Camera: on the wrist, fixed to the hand. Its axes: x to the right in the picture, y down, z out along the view.
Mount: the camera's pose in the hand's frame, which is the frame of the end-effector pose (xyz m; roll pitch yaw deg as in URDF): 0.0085 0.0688 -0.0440 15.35 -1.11 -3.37
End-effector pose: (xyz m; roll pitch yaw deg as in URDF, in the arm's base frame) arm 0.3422 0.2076 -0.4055 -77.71 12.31 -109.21
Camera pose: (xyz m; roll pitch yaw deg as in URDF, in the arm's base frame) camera 0.3181 0.2245 -0.4821 -62.32 8.78 -108.84
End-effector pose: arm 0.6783 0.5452 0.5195 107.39 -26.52 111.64
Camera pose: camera 0.6686 0.5117 0.5938 122.73 -22.97 111.58
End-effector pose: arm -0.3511 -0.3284 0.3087 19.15 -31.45 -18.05
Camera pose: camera -0.3102 -0.2582 0.2969 36.63 -31.33 -22.20
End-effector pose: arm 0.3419 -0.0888 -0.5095 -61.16 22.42 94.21
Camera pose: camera 0.3489 -0.1116 -0.5881 -46.09 18.93 93.52
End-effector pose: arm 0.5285 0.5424 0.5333 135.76 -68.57 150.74
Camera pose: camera 0.5995 0.5240 0.5703 147.46 -65.37 154.67
